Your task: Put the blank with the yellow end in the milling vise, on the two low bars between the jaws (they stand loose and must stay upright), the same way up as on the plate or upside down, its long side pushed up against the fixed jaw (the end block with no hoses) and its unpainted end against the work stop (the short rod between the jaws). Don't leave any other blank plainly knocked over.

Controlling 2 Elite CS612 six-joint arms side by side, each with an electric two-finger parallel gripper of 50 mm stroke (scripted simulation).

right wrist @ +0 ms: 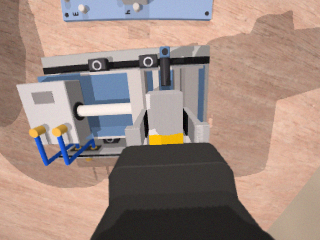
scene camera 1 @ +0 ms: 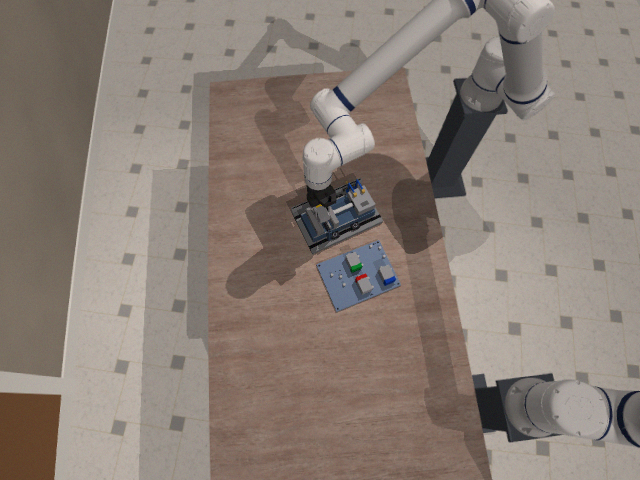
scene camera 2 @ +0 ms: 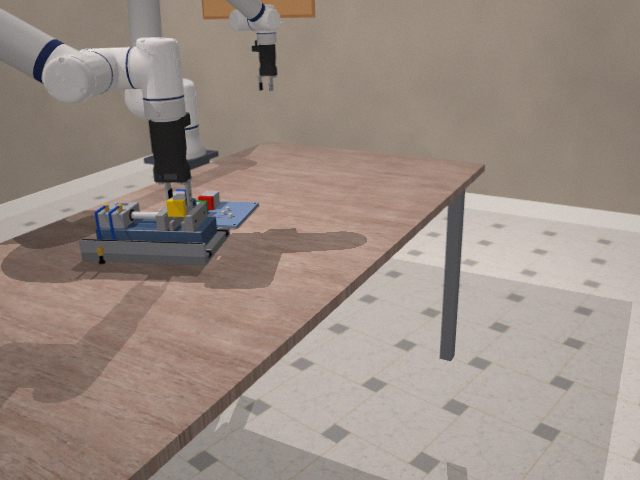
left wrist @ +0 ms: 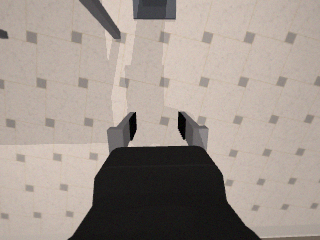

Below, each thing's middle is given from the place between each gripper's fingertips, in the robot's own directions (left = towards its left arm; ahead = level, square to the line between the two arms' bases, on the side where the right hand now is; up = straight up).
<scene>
Now: right hand 2 cm above the yellow-ended blank [right wrist: 164,108]. Round my right hand: hosed end block [right wrist: 66,93] 15 cm behind, 7 cm to the right, 5 cm below; moving jaw [right wrist: 137,80] 3 cm behind, 1 cm to the right, 5 cm below; fixed jaw [right wrist: 188,76] 3 cm ahead, 2 cm to the left, 5 cm below.
My left gripper is now 106 cm to the left of the blue plate [scene camera 2: 241,210], 64 cm short of it and 17 cm above it. From my left hand the other things lie so: hosed end block (133 cm to the right, 63 cm ahead, 10 cm below); then moving jaw (127 cm to the right, 74 cm ahead, 10 cm below); then fixed jaw (125 cm to the right, 80 cm ahead, 10 cm below).
</scene>
